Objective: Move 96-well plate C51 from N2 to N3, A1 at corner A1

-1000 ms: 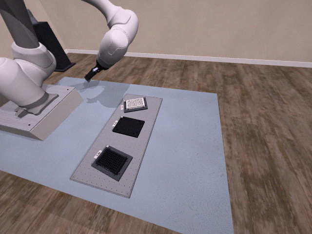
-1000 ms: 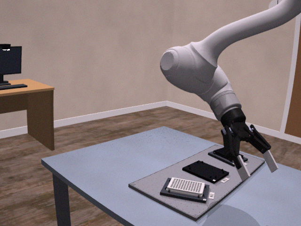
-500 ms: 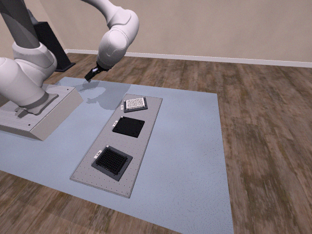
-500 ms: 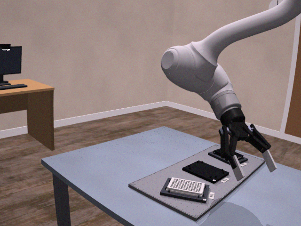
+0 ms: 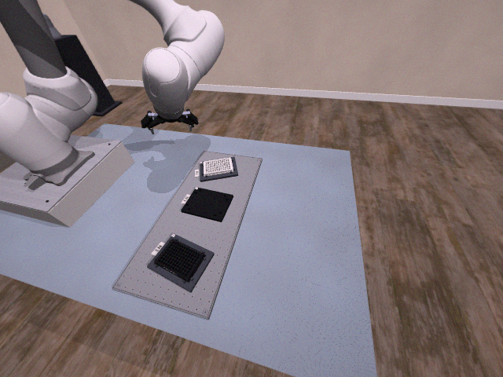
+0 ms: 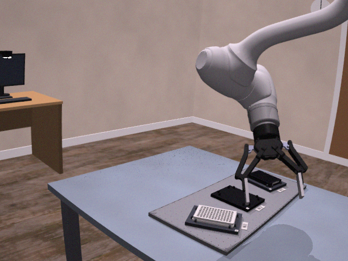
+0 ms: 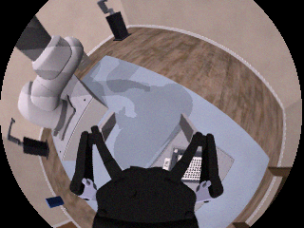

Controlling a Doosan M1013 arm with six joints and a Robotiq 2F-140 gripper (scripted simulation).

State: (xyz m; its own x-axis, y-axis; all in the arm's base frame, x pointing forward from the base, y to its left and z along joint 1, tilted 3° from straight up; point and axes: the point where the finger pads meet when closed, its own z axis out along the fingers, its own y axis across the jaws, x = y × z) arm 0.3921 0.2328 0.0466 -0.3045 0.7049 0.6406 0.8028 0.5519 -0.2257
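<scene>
Right now my hand is 19 cm short of the white 96-well plate C51, 15 cm above it and 4 cm to the left of it. From my hand the other things lie so: black landing nest N3: 23 cm to the right, 22 cm ahead, 16 cm below; black 96-well plate C15: 45 cm to the right, 21 cm ahead, 15 cm below; dark grey nest: 19 cm ahead, 16 cm below, 4 cm to the right.
</scene>
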